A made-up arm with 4 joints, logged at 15 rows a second.
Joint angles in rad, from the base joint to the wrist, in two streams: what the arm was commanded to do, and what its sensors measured. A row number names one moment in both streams.
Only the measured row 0 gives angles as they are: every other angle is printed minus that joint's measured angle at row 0.
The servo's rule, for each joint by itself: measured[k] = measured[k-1] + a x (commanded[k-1-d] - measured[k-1]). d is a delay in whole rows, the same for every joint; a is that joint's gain. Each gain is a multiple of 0.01, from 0.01 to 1. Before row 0 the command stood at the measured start. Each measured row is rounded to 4 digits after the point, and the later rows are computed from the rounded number. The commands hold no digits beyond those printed.
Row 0, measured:
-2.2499 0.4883 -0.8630 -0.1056
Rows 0 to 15, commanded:
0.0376 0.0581 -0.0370 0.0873
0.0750 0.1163 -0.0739 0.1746
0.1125 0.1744 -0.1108 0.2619
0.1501 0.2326 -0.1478 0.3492
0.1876 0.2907 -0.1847 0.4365
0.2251 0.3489 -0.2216 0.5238
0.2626 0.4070 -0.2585 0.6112
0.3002 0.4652 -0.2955 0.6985
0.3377 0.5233 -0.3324 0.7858
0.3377 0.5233 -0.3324 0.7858
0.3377 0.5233 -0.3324 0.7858
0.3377 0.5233 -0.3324 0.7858
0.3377 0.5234 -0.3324 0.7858
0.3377 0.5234 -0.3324 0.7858
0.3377 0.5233 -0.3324 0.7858
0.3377 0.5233 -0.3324 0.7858
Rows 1 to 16, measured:
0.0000 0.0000 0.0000 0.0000
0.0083 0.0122 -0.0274 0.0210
0.0230 0.0341 -0.0618 0.0579
0.0427 0.0636 -0.0981 0.1069
0.0663 0.0991 -0.1349 0.1651
0.0930 0.1393 -0.1718 0.2302
0.1221 0.1833 -0.2087 0.3007
0.1530 0.2303 -0.2456 0.3752
0.1854 0.2796 -0.2825 0.4528
0.2189 0.3308 -0.3194 0.5327
0.2450 0.3712 -0.3290 0.5934
0.2654 0.4031 -0.3315 0.6396
0.2813 0.4283 -0.3322 0.6747
0.2937 0.4483 -0.3323 0.7014
0.3034 0.4641 -0.3324 0.7217
0.3109 0.4765 -0.3324 0.7371
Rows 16 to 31, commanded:
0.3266 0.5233 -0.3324 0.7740
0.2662 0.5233 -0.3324 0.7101
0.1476 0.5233 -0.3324 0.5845
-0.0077 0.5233 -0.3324 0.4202
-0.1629 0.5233 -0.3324 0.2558
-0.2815 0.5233 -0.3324 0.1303
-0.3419 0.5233 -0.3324 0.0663
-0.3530 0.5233 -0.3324 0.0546
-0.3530 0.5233 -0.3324 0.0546
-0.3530 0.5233 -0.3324 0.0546
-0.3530 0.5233 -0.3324 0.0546
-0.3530 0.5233 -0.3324 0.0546
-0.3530 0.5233 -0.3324 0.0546
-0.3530 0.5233 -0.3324 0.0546
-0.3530 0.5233 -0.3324 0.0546
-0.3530 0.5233 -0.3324 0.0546
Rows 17 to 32, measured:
0.3168 0.4863 -0.3324 0.7488
0.3190 0.4941 -0.3324 0.7548
0.3074 0.5002 -0.3324 0.7441
0.2722 0.5051 -0.3324 0.7058
0.2106 0.5089 -0.3324 0.6373
0.1284 0.5119 -0.3324 0.5457
0.0382 0.5143 -0.3324 0.4460
-0.0454 0.5162 -0.3324 0.3549
-0.1131 0.5177 -0.3324 0.2828
-0.1659 0.5189 -0.3324 0.2280
-0.2071 0.5198 -0.3324 0.1864
-0.2392 0.5205 -0.3324 0.1548
-0.2642 0.5211 -0.3324 0.1308
-0.2837 0.5216 -0.3324 0.1125
-0.2989 0.5220 -0.3324 0.0986
-0.3108 0.5223 -0.3324 0.0880

